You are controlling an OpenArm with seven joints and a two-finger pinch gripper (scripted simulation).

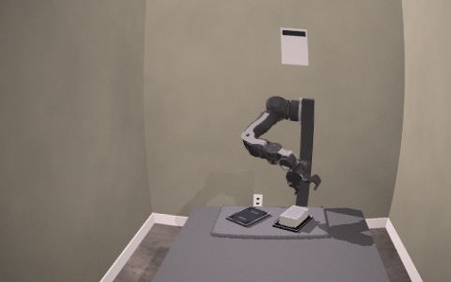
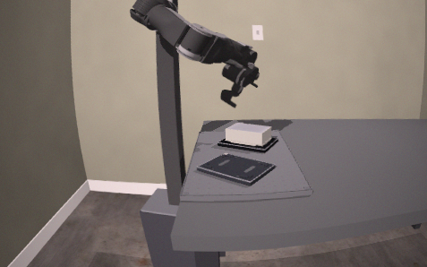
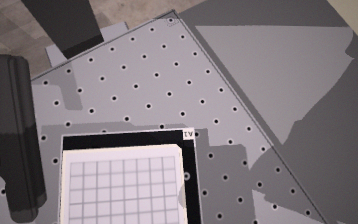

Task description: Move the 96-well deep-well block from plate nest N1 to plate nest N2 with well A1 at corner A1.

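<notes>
The white deep-well block is 30 mm ahead of my hand, 50 mm to the right of it and 120 mm below it. From my hand the other things lie so: plate nest N1: 30 mm ahead, 50 mm to the right, 150 mm below; A1 mark: 30 mm behind, 180 mm to the right, 140 mm below; plate nest N2: 10 mm ahead, 260 mm to the right, 150 mm below.
</notes>
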